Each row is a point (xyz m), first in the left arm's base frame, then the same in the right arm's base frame.
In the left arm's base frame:
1: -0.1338 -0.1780 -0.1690
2: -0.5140 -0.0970 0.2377
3: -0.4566 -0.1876 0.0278
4: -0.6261 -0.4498 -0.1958
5: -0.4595 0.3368 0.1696
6: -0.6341 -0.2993 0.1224
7: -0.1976 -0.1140 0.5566
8: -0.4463 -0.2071 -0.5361
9: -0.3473 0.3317 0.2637
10: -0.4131 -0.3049 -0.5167
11: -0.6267 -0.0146 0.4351
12: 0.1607 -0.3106 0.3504
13: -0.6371 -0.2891 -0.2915
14: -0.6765 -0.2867 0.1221
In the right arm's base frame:
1: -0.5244 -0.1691 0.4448
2: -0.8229 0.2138 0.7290
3: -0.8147 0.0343 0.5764
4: -1.0866 -0.1962 0.4336
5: -0.5794 0.5211 0.5238
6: -1.0225 0.0535 0.6733
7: -0.5447 0.1901 1.0813
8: -0.8203 -0.2035 0.0647
9: -0.4805 0.5062 0.6309
10: -0.8346 -0.2903 0.1222
11: -0.8842 0.4050 0.8637
12: -0.3157 -0.2013 1.0189
13: -1.0250 -0.0965 0.2874
14: -1.0546 0.0816 0.6616

